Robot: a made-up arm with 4 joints.
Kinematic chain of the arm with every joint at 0, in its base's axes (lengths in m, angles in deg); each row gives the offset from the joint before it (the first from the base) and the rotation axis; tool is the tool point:
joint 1: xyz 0 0 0.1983 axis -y
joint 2: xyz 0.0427 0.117 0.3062 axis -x
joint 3: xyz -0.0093 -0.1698 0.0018 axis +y
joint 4: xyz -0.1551 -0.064 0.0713 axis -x
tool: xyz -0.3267 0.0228 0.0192
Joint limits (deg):
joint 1: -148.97..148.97
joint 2: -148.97..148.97
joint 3: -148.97..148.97
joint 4: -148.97..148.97
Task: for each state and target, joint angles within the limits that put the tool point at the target. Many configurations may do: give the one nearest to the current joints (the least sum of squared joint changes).
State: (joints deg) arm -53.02 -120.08 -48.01 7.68
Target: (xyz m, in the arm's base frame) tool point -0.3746 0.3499 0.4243
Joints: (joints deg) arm -12.56 -101.25 -34.18 5.45
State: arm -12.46 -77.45 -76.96 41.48
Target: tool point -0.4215 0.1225 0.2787
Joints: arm -4.44 -53.27 -27.82 38.11
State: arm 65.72 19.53 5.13 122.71
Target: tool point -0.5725 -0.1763 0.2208
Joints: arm 42.64 -22.76 19.79 127.55
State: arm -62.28 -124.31 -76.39 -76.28
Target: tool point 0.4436 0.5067 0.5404
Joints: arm -87.28 -147.25 -55.57 -71.77
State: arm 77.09 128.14 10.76 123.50
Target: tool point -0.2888 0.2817 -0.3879
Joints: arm 110.49 122.59 0.49 125.74
